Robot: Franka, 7 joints.
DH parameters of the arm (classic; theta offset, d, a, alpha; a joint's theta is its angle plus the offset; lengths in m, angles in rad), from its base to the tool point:
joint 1: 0 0.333 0 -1.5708
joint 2: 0 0 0 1.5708
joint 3: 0 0.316 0.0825 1.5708
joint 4: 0 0 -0.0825 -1.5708
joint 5: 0 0.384 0 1.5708
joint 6: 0 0 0.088 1.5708
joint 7: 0 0.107 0 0
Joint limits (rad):
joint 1: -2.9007..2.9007
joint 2: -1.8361..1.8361
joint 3: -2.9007..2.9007
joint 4: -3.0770..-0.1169
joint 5: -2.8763..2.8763
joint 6: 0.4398..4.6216
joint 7: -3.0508..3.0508
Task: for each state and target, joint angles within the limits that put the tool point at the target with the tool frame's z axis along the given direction. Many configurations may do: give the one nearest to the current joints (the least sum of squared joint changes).
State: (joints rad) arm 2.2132 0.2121 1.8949 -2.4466 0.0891 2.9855 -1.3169
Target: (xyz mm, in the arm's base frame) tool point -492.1 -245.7 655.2 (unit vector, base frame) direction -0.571 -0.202 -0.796
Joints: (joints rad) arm 1.5982 0.3526 2.1783 -1.8651 -0.5600 2.2568 -1.3169
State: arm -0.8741 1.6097 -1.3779 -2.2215 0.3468 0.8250 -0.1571
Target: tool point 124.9 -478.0 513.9 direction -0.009 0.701 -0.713
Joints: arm -0.2789 1.1831 -1.9209 -1.5441 0.6326 0.5681 -0.1571
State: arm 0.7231 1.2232 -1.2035 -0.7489 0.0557 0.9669 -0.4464
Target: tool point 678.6 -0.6 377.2 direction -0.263 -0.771 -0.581
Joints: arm 0.9259 1.0843 -1.3126 -1.4122 0.0826 1.7001 -0.4464
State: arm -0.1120 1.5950 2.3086 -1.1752 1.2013 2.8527 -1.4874
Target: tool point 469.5 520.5 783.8 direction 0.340 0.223 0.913
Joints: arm 0.4465 1.3858 2.5329 -0.8565 1.4850 2.6993 -1.4874
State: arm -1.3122 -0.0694 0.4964 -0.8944 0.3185 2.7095 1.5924
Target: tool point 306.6 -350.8 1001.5 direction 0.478 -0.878 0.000
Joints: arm -1.4132 -0.0622 0.5060 -1.0973 -0.3152 2.5863 1.5924
